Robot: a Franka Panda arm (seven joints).
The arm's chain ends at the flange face. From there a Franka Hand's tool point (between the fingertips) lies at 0.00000 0.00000 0.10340 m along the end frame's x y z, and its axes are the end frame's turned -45 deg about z.
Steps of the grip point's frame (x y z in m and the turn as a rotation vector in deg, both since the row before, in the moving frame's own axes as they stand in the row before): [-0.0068 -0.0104 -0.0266 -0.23 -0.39 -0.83]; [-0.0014 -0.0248 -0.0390 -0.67 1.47 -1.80]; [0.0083 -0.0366 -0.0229 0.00 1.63 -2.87]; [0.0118 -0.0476 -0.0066 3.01 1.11 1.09]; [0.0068 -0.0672 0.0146 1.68 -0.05 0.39]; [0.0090 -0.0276 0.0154 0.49 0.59 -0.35]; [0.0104 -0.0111 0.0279 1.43 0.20 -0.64]
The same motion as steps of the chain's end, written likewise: [-0.0120 -0.0033 -0.0266 -0.44 -0.11 -0.83]; [-0.0212 -0.0155 -0.0390 0.57 1.51 -1.80]; [-0.0220 -0.0296 -0.0229 1.15 1.15 -2.87]; [-0.0229 -0.0367 -0.0064 2.91 -1.34 1.09]; [-0.0405 -0.0502 0.0146 1.15 -1.22 0.39]; [-0.0133 -0.0245 0.0154 0.76 0.07 -0.35]; [0.0011 -0.0131 0.0279 1.15 -0.87 -0.64]
